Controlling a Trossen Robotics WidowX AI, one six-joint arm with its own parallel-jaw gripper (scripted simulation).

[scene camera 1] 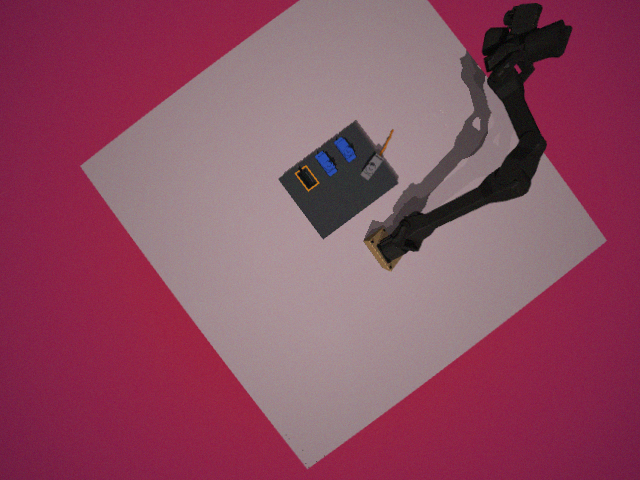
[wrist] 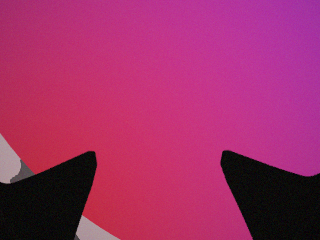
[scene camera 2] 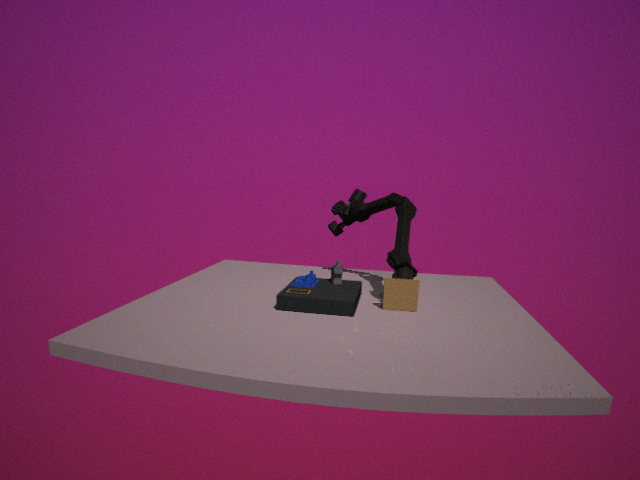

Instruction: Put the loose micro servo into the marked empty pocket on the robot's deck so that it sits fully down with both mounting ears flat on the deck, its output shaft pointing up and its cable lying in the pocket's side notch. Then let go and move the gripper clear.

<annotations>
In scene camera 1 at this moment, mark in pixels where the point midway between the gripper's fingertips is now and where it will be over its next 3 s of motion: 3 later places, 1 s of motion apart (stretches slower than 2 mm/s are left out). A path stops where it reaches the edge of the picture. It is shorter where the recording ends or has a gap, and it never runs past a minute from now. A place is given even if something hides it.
The gripper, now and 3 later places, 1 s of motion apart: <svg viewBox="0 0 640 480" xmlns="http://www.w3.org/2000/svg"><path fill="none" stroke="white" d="M533 32L433 50L368 129L376 160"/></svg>
</annotations>
